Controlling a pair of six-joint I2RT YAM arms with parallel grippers.
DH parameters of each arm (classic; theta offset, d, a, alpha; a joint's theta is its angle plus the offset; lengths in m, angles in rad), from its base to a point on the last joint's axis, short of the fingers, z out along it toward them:
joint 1: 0 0.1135 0.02 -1.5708
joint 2: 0 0 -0.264 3.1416
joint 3: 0.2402 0 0.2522 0
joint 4: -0.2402 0 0.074 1.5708
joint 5: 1.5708 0 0 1.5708
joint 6: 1.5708 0.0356 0 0
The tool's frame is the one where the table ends.
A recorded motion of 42 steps. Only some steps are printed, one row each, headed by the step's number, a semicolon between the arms.
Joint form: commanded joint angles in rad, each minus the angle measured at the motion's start. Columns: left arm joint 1, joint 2, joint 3, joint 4, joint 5, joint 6; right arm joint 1, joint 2, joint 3, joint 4, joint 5, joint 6.
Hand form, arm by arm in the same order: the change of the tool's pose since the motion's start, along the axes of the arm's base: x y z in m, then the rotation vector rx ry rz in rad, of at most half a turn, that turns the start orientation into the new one. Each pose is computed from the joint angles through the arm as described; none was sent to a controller.
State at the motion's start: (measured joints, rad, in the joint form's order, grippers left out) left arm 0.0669 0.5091 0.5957 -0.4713 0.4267 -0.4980; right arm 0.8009 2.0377 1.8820 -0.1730 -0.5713 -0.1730
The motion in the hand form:
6: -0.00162 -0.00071 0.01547 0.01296 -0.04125 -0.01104; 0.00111 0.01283 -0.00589 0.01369 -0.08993 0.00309
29: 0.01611 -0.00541 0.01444 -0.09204 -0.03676 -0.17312; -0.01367 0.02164 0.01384 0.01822 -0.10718 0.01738
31: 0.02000 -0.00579 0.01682 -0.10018 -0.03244 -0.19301; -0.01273 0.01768 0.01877 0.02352 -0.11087 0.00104
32: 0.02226 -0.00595 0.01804 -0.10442 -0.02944 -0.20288; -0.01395 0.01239 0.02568 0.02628 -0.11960 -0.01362
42: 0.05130 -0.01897 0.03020 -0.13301 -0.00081 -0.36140; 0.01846 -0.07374 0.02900 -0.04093 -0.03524 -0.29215
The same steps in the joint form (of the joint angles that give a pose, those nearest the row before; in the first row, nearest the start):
6: -0.0041 0.0063 0.0501 -0.0073 0.0028 0.0133; 0.0182 0.0347 0.0124 0.0641 0.0313 -0.0571
29: -0.0040 0.0953 0.0424 0.1001 0.1915 -0.0327; 0.0535 0.0272 0.0753 0.0058 0.0543 -0.0618
31: -0.0041 0.1197 0.0562 0.1062 0.2129 -0.0328; 0.0474 0.0164 0.0754 0.0043 0.0635 -0.0571
32: -0.0041 0.1335 0.0639 0.1092 0.2236 -0.0327; 0.0428 -0.0034 0.0708 -0.0034 0.0741 -0.0586
42: -0.0729 0.3007 0.1559 0.1522 0.3173 -0.0190; -0.1317 -0.1600 -0.1038 -0.0570 0.1693 0.0010

